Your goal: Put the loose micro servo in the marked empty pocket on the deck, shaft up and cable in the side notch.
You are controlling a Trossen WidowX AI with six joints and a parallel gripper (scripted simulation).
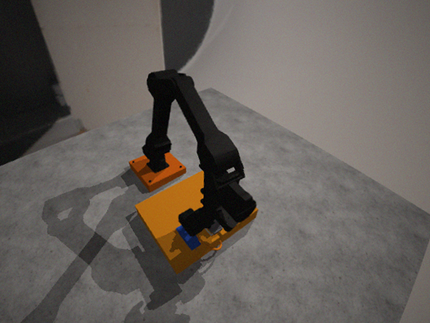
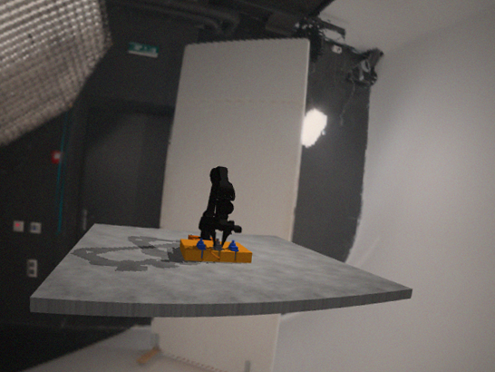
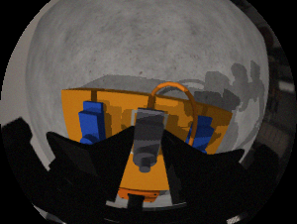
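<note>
My gripper tip is now 120 mm past the orange deck, 10 mm to the right of it and 40 mm above it.
</note>
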